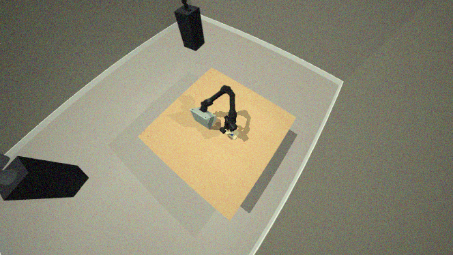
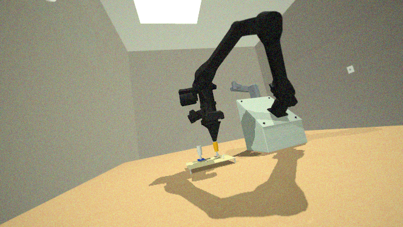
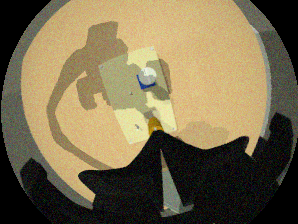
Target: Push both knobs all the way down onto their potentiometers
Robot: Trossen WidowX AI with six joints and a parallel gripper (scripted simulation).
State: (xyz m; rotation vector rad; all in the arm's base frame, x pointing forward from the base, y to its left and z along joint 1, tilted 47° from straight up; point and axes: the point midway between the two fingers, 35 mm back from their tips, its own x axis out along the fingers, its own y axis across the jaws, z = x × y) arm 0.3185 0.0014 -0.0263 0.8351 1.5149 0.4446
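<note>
The orange knob lies 20 mm below my gripper tip.
</note>
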